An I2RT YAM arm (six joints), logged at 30 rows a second.
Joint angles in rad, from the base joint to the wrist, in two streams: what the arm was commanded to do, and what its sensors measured. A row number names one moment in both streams.
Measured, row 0:
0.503 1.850 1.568 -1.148 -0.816 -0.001
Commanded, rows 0 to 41:
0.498 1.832 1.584 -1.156 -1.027 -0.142
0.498 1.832 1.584 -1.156 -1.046 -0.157
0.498 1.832 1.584 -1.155 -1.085 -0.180
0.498 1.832 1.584 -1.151 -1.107 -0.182
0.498 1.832 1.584 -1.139 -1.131 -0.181
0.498 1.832 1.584 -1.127 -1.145 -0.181
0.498 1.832 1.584 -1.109 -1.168 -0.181
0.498 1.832 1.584 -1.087 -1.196 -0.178
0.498 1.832 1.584 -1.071 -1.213 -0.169
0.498 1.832 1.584 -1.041 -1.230 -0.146
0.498 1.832 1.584 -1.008 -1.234 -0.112
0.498 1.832 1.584 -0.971 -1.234 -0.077
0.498 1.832 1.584 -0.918 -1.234 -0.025
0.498 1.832 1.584 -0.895 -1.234 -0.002
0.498 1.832 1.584 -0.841 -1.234 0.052
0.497 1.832 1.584 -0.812 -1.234 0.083
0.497 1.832 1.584 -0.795 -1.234 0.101
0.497 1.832 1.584 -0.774 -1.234 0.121
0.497 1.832 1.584 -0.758 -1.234 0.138
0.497 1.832 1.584 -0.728 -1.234 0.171
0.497 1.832 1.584 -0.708 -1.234 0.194
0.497 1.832 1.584 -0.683 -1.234 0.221
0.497 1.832 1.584 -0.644 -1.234 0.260
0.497 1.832 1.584 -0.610 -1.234 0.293
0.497 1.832 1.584 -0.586 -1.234 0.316
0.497 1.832 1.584 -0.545 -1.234 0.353
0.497 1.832 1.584 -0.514 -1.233 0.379
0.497 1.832 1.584 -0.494 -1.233 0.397
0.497 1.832 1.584 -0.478 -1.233 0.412
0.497 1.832 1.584 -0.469 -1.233 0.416
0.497 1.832 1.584 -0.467 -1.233 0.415
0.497 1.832 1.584 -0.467 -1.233 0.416
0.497 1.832 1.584 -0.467 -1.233 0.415
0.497 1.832 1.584 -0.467 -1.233 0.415
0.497 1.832 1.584 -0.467 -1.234 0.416
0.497 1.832 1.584 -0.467 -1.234 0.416
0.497 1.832 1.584 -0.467 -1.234 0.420
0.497 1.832 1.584 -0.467 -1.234 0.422
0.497 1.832 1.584 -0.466 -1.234 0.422
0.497 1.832 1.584 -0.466 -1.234 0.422
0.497 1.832 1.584 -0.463 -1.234 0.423
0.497 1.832 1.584 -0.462 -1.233 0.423
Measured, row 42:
0.503 1.850 1.571 -0.468 -1.209 0.411
